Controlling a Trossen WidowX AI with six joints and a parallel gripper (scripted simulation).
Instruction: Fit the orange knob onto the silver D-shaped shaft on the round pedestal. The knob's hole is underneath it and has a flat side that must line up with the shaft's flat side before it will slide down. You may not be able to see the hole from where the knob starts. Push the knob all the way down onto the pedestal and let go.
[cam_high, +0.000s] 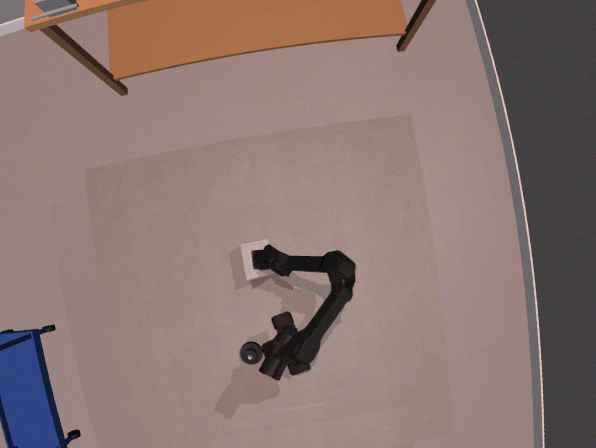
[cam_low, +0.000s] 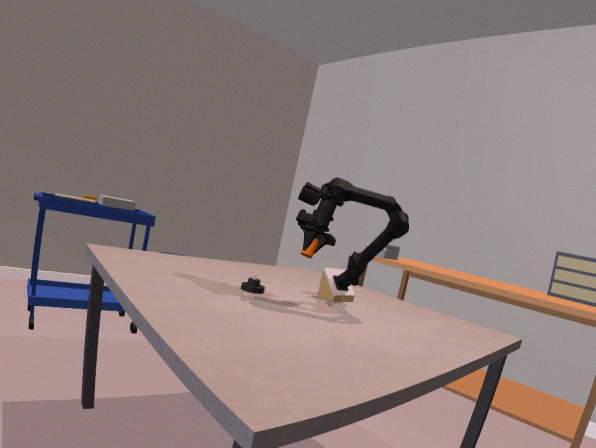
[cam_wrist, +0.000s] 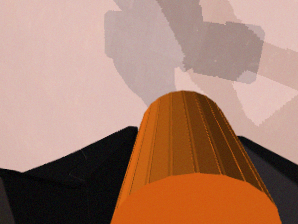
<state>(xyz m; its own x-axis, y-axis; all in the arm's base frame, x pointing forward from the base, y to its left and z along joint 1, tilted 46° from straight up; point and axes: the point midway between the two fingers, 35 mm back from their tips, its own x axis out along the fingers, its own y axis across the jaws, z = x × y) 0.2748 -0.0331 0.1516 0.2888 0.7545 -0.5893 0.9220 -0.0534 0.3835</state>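
The orange knob lies 30 mm above my gripper tip and 10 mm behind it. Round my gripper tip: round dark pedestal 170 mm to the right, 150 mm below, 70 mm ahead.
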